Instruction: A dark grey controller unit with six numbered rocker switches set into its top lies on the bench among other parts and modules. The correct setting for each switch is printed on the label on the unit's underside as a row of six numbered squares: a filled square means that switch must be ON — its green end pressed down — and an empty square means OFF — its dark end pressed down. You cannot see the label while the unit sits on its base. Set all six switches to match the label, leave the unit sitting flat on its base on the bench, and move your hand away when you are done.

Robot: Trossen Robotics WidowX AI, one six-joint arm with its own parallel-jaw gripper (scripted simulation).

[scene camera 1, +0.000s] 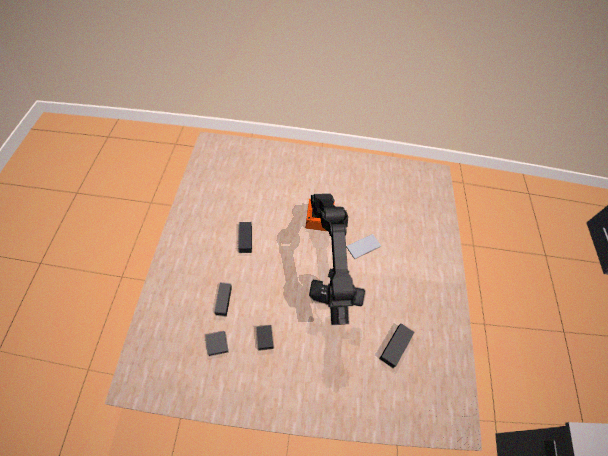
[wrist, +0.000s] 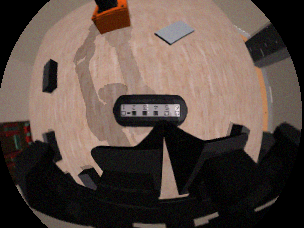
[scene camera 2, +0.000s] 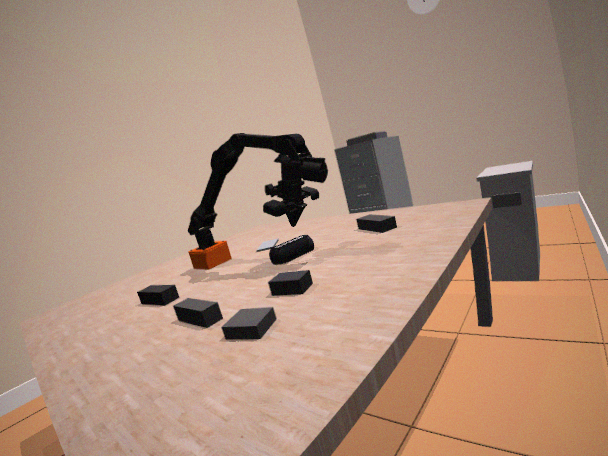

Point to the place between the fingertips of the gripper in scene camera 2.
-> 293, 226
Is the gripper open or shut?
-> Shut.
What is the gripper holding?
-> Nothing.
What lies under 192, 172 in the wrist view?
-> The gripper.
